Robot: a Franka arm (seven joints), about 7 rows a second.
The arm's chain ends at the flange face. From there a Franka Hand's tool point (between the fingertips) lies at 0.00 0.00 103.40 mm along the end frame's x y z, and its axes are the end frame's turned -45 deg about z.
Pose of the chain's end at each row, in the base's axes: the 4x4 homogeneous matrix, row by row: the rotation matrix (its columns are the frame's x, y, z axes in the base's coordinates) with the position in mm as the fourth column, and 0 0 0 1 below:
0.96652 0.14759 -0.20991 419.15; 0.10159 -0.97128 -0.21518 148.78; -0.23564 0.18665 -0.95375 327.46; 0 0 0 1
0.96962 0.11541 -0.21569 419.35; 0.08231 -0.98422 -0.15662 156.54; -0.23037 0.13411 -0.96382 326.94; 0 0 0 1
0.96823 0.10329 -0.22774 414.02; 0.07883 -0.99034 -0.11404 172.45; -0.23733 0.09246 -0.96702 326.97; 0 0 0 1
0.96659 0.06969 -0.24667 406.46; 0.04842 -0.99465 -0.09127 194.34; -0.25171 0.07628 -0.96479 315.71; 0 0 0 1
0.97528 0.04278 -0.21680 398.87; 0.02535 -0.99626 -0.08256 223.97; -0.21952 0.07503 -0.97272 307.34; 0 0 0 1
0.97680 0.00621 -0.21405 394.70; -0.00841 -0.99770 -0.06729 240.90; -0.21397 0.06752 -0.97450 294.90; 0 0 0 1
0.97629 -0.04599 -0.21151 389.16; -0.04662 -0.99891 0.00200 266.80; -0.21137 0.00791 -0.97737 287.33; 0 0 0 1
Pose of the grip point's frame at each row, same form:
0.57907 0.78779 -0.20991 397.45; 0.75863 -0.61496 -0.21518 126.53; -0.29860 -0.03464 -0.95375 228.84; 0 0 0 1
0.60402 0.76723 -0.21569 397.05; 0.75415 -0.63775 -0.15662 140.35; -0.25773 -0.06807 -0.96382 227.28; 0 0 0 1
0.61160 0.75768 -0.22774 390.47; 0.75602 -0.64453 -0.11404 160.66; -0.23320 -0.10244 -0.96702 226.98; 0 0 0 1
0.63420 0.73276 -0.24667 380.95; 0.73756 -0.66909 -0.09127 184.90; -0.23192 -0.12405 -0.96479 215.95; 0 0 0 1
0.65938 0.71988 -0.21680 376.45; 0.72239 -0.68654 -0.08256 215.43; -0.20828 -0.10217 -0.97272 206.76; 0 0 0 1
0.68631 0.69509 -0.21405 372.57; 0.69953 -0.71143 -0.06729 233.94; -0.19904 -0.10356 -0.97450 194.14; 0 0 0 1
0.72286 0.65782 -0.21151 367.29; 0.67337 -0.73930 0.00200 267.01; -0.15505 -0.14387 -0.97737 186.27; 0 0 0 1

